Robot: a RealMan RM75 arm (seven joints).
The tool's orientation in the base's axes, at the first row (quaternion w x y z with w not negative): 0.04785, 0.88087, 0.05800, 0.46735
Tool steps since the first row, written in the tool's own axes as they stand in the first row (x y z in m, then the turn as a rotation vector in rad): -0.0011, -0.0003, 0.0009, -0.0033, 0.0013, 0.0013; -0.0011, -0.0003, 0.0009, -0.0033, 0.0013, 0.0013; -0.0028, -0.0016, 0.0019, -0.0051, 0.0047, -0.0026; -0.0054, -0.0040, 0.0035, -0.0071, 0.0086, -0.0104; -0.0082, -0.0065, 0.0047, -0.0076, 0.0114, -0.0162; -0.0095, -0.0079, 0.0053, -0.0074, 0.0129, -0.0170; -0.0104, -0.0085, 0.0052, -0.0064, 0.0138, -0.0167; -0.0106, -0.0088, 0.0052, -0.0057, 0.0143, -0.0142; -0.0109, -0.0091, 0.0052, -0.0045, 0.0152, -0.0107; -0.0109, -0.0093, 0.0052, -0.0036, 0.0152, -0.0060; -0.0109, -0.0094, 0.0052, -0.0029, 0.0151, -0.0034; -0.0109, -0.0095, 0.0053, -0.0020, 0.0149, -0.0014
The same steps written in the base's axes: 0.0001, 0.0001, -0.0014, -0.0007, -0.0018, -0.0032; 0.0001, 0.0001, -0.0014, -0.0007, -0.0018, -0.0032; -0.0001, 0.0011, -0.0036, -0.0047, -0.0053, -0.0021; -0.0003, 0.0031, -0.0069, -0.0121, -0.0092, 0.0012; -0.0010, 0.0051, -0.0102, -0.0170, -0.0119, 0.0044; -0.0013, 0.0063, -0.0118, -0.0175, -0.0133, 0.0052; -0.0020, 0.0067, -0.0126, -0.0166, -0.0141, 0.0060; -0.0021, 0.0070, -0.0128, -0.0141, -0.0145, 0.0053; -0.0023, 0.0072, -0.0131, -0.0105, -0.0154, 0.0044; -0.0023, 0.0074, -0.0131, -0.0061, -0.0154, 0.0025; -0.0023, 0.0075, -0.0131, -0.0036, -0.0153, 0.0016; -0.0022, 0.0076, -0.0132, -0.0014, -0.0150, 0.0012
